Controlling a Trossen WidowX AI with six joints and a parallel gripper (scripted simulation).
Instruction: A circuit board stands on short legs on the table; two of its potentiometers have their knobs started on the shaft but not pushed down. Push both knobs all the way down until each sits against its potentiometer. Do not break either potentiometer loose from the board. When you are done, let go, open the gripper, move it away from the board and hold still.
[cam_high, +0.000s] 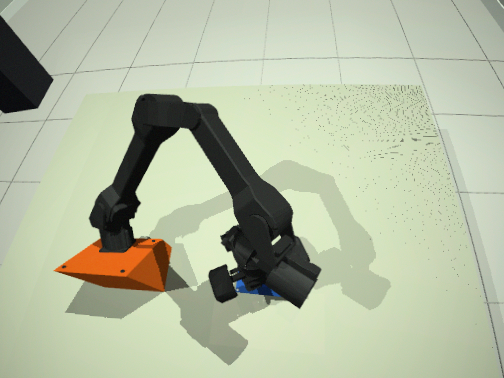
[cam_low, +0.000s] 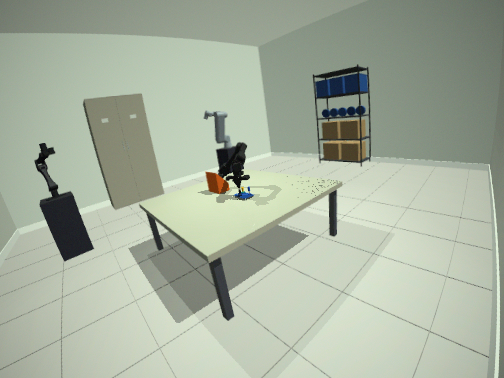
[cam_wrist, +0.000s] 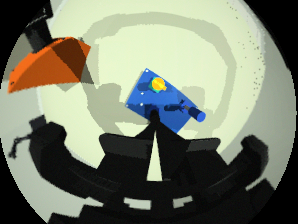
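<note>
Right now my gripper tip is 3 cm above the black knob. Also, from my gripper tip: yellow knob (5 cm to the left, 3 cm below, 2 cm behind).
</note>
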